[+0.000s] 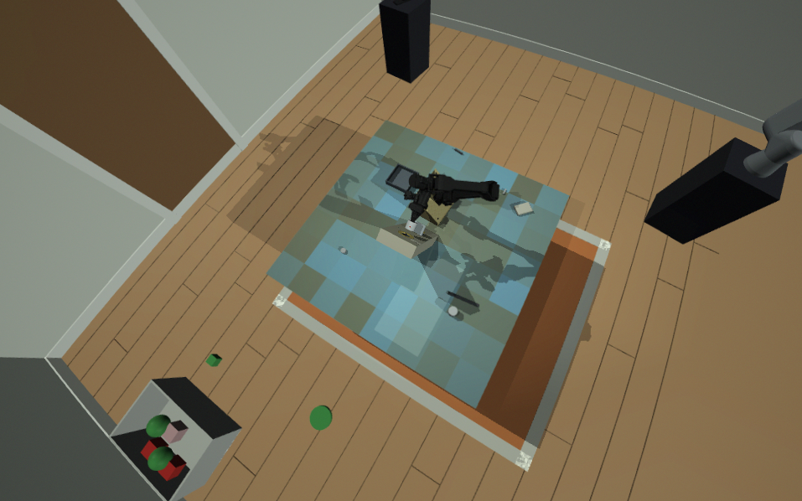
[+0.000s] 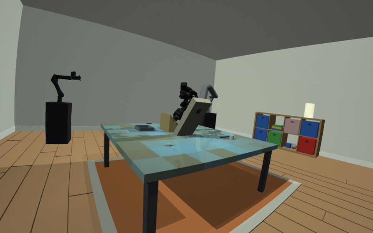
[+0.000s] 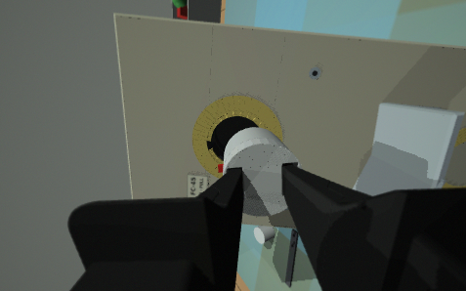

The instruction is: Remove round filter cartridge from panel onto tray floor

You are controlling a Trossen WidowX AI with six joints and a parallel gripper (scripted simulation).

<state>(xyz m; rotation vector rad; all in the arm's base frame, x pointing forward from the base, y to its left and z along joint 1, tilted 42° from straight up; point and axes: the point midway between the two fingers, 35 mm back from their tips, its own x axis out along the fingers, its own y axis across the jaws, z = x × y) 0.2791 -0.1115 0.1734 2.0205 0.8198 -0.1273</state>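
Now: the service panel 110 mm below my gripper tip and 20 mm ahead of it. Round my gripper tip: round grey filter cartridge (10 mm below, 10 mm ahead).
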